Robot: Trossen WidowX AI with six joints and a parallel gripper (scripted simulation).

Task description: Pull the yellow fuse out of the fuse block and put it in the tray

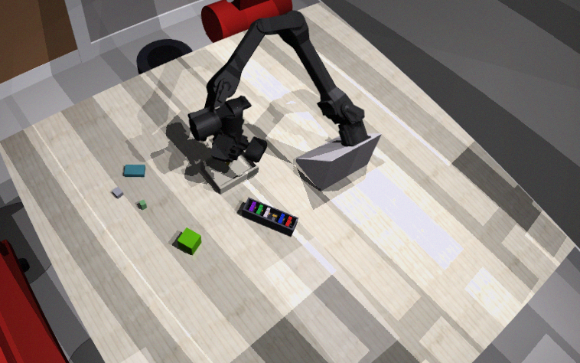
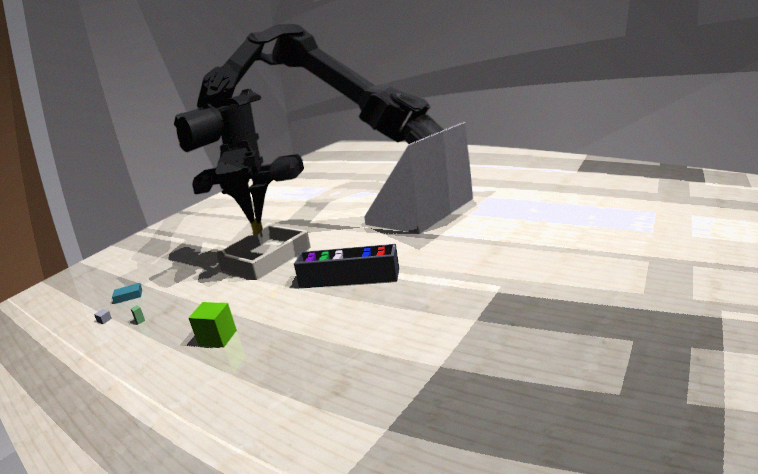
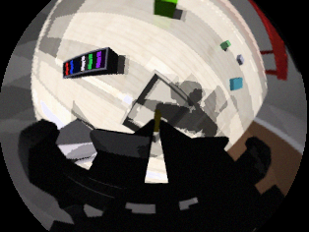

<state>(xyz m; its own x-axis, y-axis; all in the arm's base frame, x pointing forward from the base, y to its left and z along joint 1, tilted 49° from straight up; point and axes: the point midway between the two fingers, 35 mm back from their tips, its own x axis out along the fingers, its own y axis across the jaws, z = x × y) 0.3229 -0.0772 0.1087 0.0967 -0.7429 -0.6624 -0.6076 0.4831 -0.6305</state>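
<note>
The yellow fuse is 10 mm below my gripper tip. From my gripper tip the other things lie so: teal block: 240 mm ahead, 110 mm to the right, 60 mm below; then small green piece: 260 mm ahead, 50 mm below; then grey tray: 60 mm below.
</note>
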